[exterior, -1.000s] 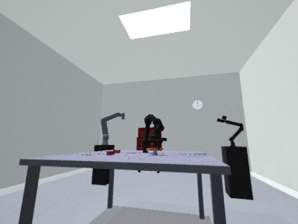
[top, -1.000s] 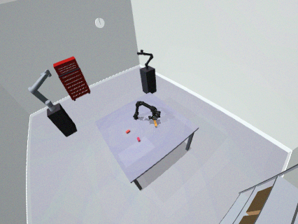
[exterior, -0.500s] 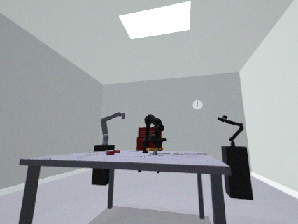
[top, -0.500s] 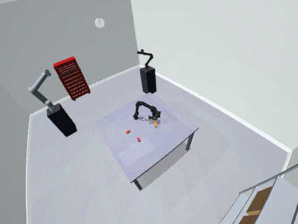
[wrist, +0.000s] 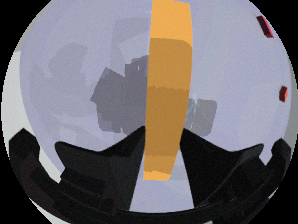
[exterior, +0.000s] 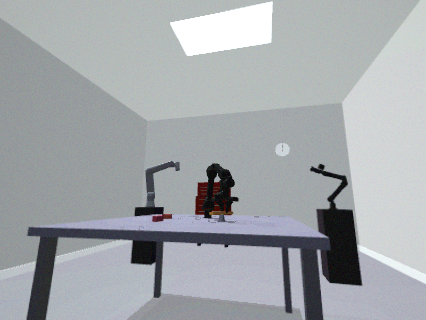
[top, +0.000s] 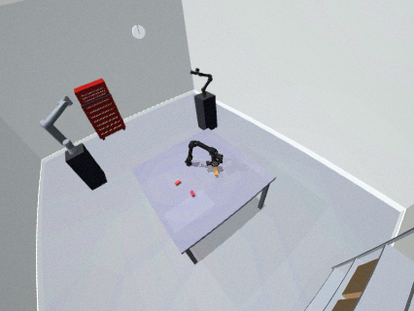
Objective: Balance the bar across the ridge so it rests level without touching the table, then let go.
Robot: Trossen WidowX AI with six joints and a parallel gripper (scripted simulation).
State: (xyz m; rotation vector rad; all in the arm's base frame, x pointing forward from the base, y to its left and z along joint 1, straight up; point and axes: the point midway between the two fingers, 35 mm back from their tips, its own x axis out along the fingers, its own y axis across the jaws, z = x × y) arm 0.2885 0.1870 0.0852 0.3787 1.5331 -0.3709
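Now: the orange bar 30 mm ahead of my gripper tip and 10 mm to the right of it.
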